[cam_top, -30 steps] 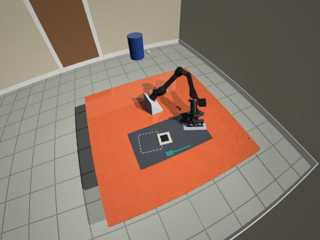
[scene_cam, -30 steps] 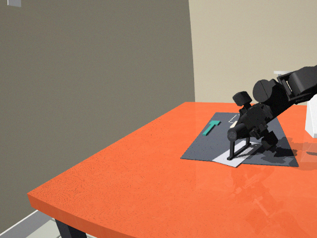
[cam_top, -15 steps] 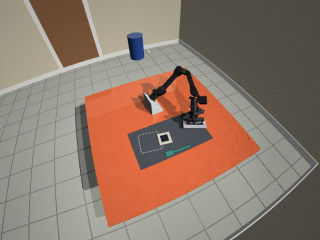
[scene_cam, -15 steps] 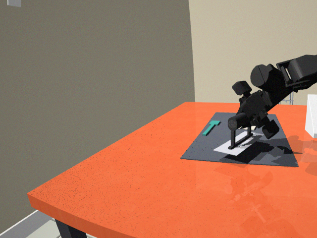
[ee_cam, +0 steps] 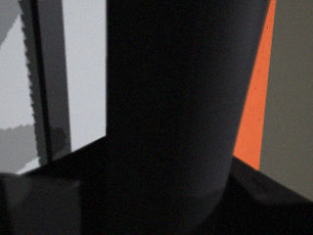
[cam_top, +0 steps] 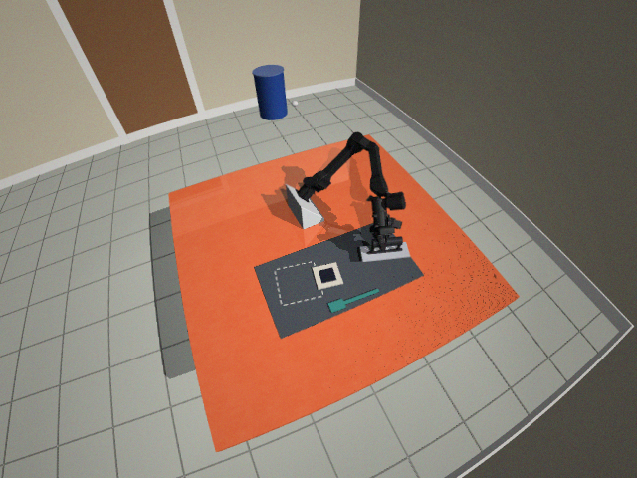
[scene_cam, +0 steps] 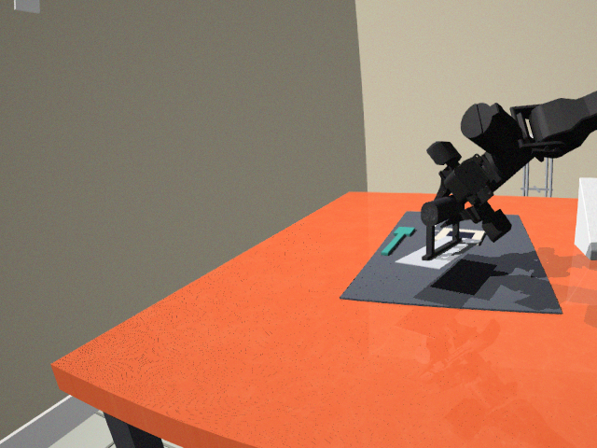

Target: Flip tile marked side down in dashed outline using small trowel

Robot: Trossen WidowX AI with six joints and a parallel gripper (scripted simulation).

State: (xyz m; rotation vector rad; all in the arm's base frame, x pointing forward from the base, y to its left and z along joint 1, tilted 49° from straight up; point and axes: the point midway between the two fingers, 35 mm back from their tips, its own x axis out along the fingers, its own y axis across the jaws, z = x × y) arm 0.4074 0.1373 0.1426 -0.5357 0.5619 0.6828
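Right now the dark grey mat is 30 mm behind my gripper tip, 180 mm to the right of it and 110 mm below it. The rest, counted from my gripper tip: trowel 20 mm behind, 10 mm to the left, 10 mm below; then tile 30 mm behind, 230 mm to the right, 90 mm below; then teal flat tool 110 mm ahead, 190 mm to the right, 90 mm below.
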